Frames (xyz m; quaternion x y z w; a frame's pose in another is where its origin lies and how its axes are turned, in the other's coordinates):
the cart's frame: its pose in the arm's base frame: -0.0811 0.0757 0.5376 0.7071 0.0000 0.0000 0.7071
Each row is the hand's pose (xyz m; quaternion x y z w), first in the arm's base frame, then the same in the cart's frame.
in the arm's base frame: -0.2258 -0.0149 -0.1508 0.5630 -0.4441 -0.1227 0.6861
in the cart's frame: -0.1447 -0.6884 0.0906 -0.0870 -0.4008 0.2273 0.8833
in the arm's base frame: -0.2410 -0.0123 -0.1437 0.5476 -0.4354 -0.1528 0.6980
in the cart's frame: -0.1599 -0.6813 0.0880 -0.1063 -0.4159 0.1998 0.8808
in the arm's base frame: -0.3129 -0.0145 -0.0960 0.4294 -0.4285 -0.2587 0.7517
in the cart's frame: -0.2318 -0.6336 0.0902 -0.2279 -0.4859 0.1201 0.8352
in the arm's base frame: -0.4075 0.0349 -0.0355 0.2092 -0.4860 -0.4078 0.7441
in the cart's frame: -0.3264 -0.5731 0.0408 -0.3782 -0.6320 0.0553 0.6741
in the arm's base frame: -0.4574 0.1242 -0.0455 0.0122 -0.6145 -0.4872 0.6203
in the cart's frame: -0.3763 -0.5831 -0.0485 -0.4300 -0.7791 0.0900 0.4473
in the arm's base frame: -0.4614 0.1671 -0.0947 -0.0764 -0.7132 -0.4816 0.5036
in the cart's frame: -0.3803 -0.6323 -0.0914 -0.4101 -0.8448 0.1638 0.3021
